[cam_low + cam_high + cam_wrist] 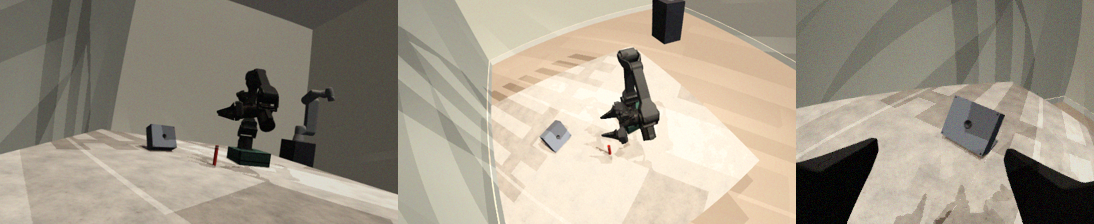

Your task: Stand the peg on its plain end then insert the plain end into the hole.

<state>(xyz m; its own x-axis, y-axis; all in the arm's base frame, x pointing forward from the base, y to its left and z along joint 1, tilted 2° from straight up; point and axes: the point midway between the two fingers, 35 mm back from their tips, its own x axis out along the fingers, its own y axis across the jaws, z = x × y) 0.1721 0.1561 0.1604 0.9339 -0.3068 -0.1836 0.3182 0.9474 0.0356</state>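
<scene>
The red peg lies 150 mm below my gripper tip, 30 mm to the left of it and 10 mm behind it. Round my gripper tip: grey sloped panel (220 mm ahead, 160 mm to the right, 150 mm below).
</scene>
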